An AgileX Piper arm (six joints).
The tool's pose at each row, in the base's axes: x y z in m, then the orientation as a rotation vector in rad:
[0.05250 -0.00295 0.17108 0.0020 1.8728 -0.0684]
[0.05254 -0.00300 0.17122 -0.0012 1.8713 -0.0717]
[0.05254 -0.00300 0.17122 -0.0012 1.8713 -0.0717]
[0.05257 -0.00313 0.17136 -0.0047 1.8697 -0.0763]
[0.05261 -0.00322 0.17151 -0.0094 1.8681 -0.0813]
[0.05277 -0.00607 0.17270 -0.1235 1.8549 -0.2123]
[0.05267 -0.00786 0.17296 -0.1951 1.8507 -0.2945]
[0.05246 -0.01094 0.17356 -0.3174 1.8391 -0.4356]
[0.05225 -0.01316 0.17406 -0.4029 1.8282 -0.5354]
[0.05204 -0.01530 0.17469 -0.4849 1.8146 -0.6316]
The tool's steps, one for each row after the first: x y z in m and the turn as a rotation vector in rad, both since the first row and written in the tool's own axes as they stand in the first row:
[-0.00014 -0.00005 0.00000 0.0007 -0.0015 -0.0039]
[-0.00014 -0.00005 0.00000 0.0007 -0.0015 -0.0039]
[-0.00028 -0.00019 -0.00001 0.0021 -0.0031 -0.0086]
[-0.00043 -0.00029 -0.00001 0.0032 -0.0047 -0.0144]
[-0.00152 -0.00318 -0.00007 0.0362 -0.0139 -0.1604]
[-0.00168 -0.00498 -0.00016 0.0568 -0.0115 -0.2521]
[-0.00209 -0.00809 -0.00039 0.0925 -0.0044 -0.4090]
[-0.00243 -0.01034 -0.00063 0.1183 0.0034 -0.5192]
[-0.00289 -0.01251 -0.00091 0.1434 0.0123 -0.6252]

